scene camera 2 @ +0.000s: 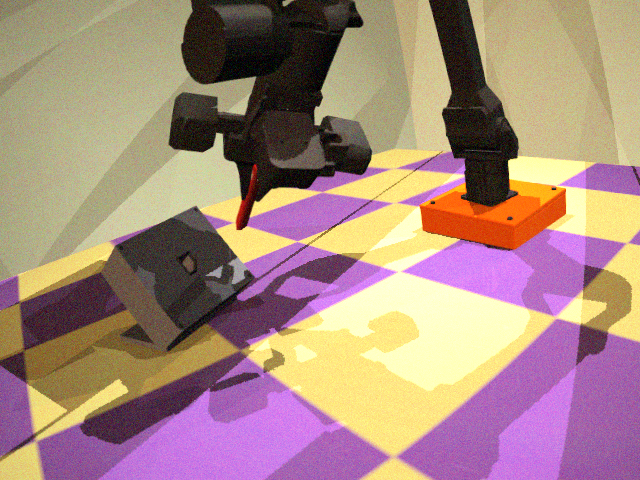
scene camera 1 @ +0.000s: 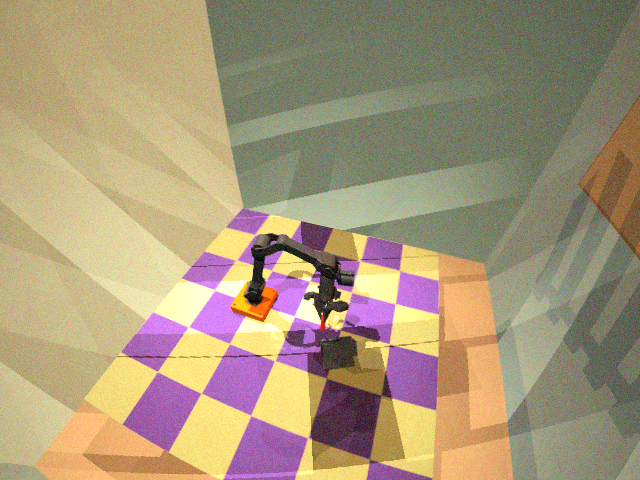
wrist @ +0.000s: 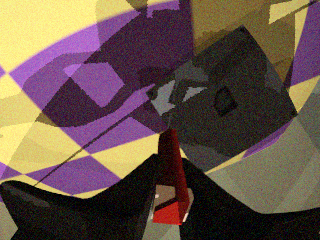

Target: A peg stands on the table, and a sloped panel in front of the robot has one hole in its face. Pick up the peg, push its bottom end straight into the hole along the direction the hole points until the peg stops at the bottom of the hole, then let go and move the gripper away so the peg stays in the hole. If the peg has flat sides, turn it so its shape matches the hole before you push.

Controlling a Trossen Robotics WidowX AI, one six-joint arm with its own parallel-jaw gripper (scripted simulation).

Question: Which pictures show the gripper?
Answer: Scene camera 2, scene camera 1 and the wrist view: all of them.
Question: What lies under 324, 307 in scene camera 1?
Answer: The gripper.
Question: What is the gripper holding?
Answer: A red peg.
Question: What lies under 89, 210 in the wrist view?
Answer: The gripper.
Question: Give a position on a red peg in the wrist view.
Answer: At 173, 198
